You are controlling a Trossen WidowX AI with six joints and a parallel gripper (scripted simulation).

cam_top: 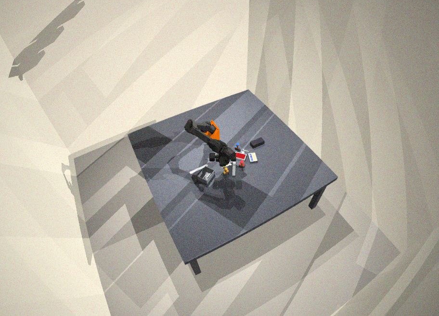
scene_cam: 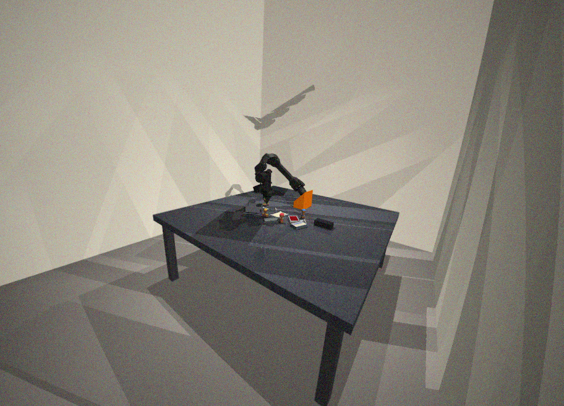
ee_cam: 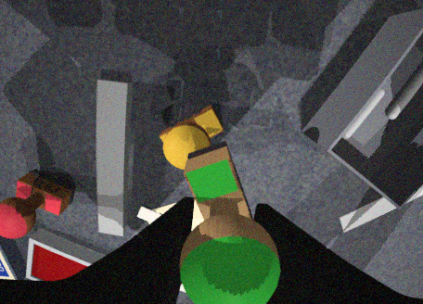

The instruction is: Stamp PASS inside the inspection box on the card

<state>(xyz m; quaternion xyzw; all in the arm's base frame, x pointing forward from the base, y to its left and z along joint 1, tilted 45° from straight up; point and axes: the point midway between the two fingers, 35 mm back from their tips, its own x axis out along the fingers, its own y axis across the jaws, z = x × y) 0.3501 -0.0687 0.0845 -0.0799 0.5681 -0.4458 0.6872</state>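
The yellow-topped stamp lies 2 cm ahead of my gripper tip, 1 cm to the left of it and 8 cm below it. Round my gripper tip: grey bar: 2 cm ahead, 8 cm to the left, 9 cm below; green-topped PASS stamp: right at my gripper tip; cream card: 8 cm behind, 6 cm to the left, 10 cm below.
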